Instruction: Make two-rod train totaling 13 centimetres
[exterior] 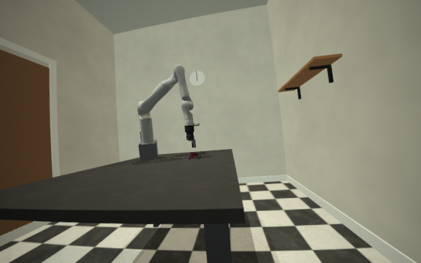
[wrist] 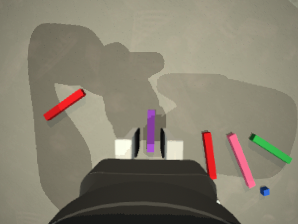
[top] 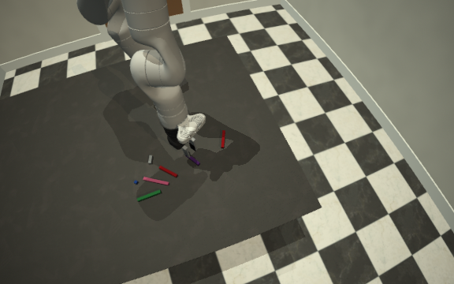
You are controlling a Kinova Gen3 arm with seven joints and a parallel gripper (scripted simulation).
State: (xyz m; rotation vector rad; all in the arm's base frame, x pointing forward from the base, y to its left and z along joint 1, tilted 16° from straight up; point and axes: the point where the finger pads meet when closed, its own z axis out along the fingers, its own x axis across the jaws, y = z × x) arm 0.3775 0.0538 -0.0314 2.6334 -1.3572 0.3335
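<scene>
Right now my hand is 80 mm above the purple rod. The rest, counted from my hand: green rod (80 mm ahead, 170 mm to the right, 80 mm below); then short grey rod (40 mm behind, 140 mm to the right, 80 mm below); then pink rod (40 mm ahead, 140 mm to the right, 80 mm below).
</scene>
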